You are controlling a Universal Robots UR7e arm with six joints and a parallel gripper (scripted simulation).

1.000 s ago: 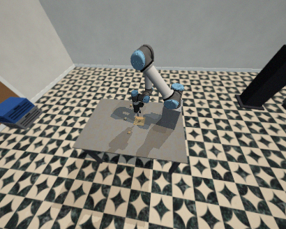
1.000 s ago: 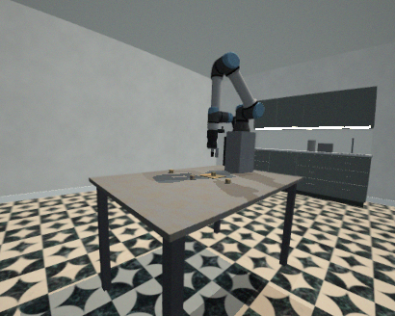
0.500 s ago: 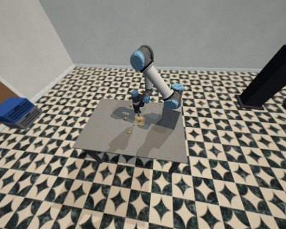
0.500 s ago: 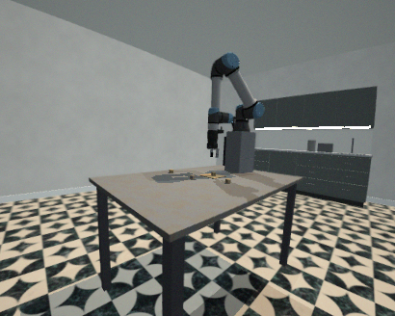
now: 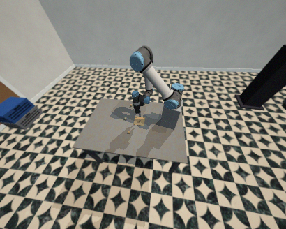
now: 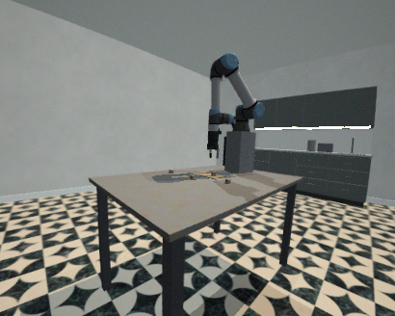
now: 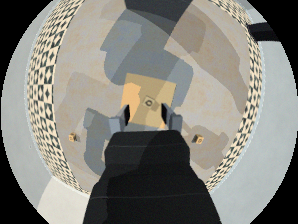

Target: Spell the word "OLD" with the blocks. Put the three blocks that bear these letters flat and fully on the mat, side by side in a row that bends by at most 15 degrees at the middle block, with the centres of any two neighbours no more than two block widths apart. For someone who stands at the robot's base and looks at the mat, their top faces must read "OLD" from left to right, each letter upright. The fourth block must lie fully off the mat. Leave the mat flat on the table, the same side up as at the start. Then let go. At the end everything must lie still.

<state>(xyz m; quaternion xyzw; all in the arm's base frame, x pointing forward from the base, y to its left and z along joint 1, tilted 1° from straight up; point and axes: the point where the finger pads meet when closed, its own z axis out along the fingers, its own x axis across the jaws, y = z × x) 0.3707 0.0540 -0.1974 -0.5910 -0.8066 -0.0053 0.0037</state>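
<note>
Now: the tan mat 1 cm ahead of my hand, 1 cm to the left of it and 15 cm below it.
</note>
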